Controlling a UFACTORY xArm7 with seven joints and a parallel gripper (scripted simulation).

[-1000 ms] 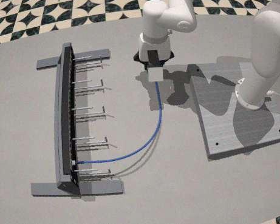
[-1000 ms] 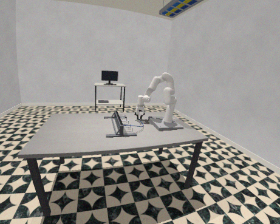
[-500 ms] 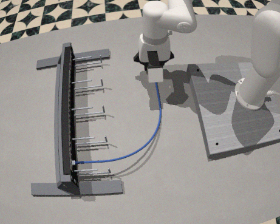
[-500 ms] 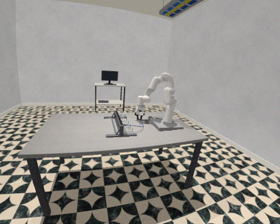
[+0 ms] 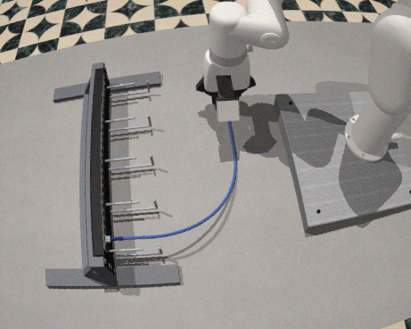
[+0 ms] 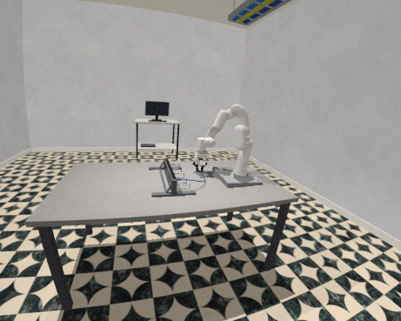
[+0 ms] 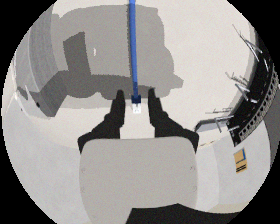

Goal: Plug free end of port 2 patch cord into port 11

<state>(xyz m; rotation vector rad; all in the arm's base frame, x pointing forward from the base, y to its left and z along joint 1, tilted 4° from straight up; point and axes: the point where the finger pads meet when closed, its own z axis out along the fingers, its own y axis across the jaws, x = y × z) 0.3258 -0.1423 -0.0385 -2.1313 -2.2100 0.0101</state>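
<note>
Right now my hand is 2 cm to the left of the free-end plug and 1 cm above it.
</note>
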